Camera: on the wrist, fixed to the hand. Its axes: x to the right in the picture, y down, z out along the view.
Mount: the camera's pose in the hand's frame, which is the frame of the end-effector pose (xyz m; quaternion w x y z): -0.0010 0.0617 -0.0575 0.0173 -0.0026 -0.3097 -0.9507
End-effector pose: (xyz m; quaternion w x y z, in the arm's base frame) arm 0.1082 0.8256 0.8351 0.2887 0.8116 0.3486 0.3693
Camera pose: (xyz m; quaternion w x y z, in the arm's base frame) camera 0.0834 0.8005 0.9117 0.4662 -0.2038 0.6872 -0.5185
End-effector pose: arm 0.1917 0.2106 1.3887 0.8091 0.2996 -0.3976 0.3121
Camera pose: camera 0.1716 0.2911 1.3735 0.1884 0.4777 0.0266 -0.8577
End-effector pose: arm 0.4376 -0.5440 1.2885 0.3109 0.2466 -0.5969 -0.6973
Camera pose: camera 0.4880 -0.5881 1.3398 0.8417 -0.3550 -0.1296 0.3856
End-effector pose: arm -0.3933 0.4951 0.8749 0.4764 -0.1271 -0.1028 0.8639
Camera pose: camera -0.4237 0.4651 0.8022 0.7974 0.3618 -0.2724 -0.3989
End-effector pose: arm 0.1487 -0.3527 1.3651 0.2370 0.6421 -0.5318 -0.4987
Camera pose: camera 0.1725 -0.3846 1.4394 0.6330 -0.3616 -0.5291 0.4342
